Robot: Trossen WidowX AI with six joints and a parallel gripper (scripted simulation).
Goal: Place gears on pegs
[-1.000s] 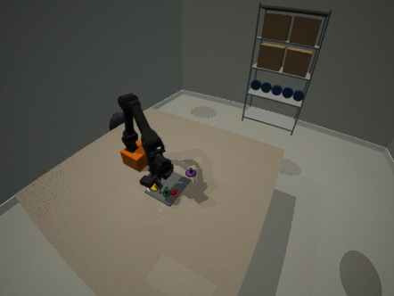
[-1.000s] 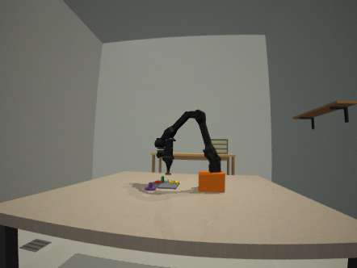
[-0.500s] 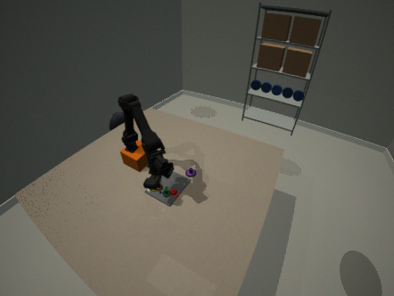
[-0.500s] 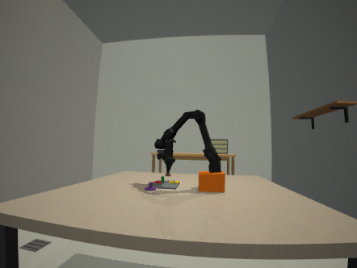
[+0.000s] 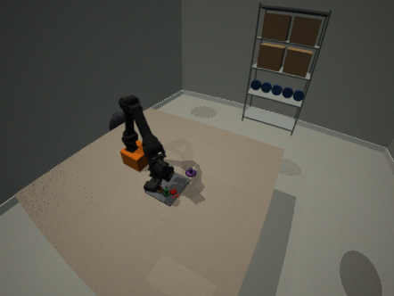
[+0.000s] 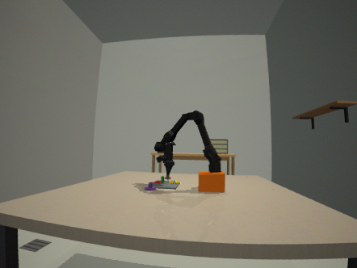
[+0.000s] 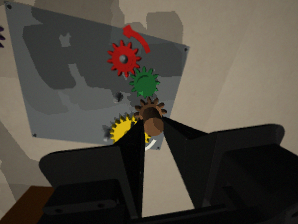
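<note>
The green gear is 4 cm below my gripper tip, 3 cm ahead of it and 1 cm to the left of it. From my gripper tip the other things lie so: red gear (6 cm ahead, 4 cm to the left, 4 cm below); then yellow gear (5 cm behind, 4 cm below, 2 cm to the left); then brown gear (1 cm below).
</note>
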